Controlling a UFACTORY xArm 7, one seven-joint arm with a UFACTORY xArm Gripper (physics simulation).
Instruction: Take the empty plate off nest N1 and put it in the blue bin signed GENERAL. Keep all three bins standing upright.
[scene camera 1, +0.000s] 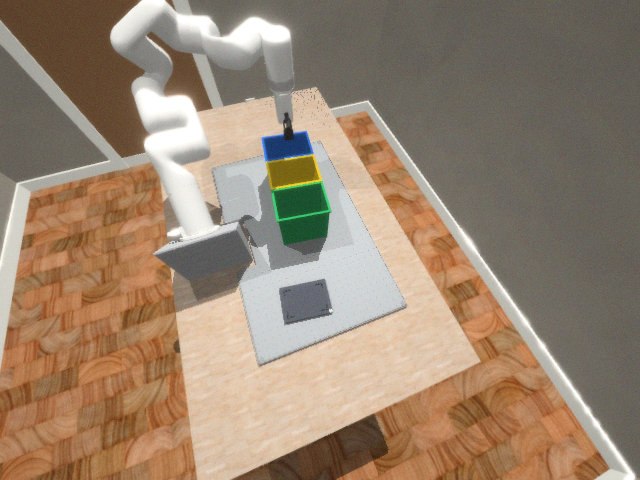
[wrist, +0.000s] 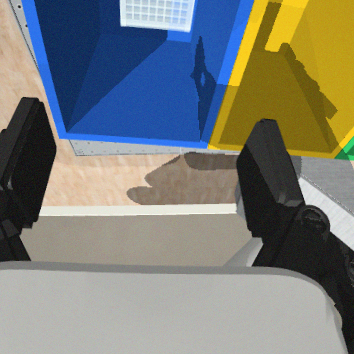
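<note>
The clear plate with its grid of wells lies inside the blue bin; part of it is cut off at the top edge of the wrist view. The plate does not show in the scene view. The blue bin stands upright at the far end of the row. Nest N1 is a dark square on the grey mat with no plate on it. My gripper is open and empty, above the far rim of the blue bin. The GENERAL sign cannot be read here.
The yellow bin stands upright beside the blue one, and the green bin stands upright beside the yellow one. All stand on the grey mat on the wooden table.
</note>
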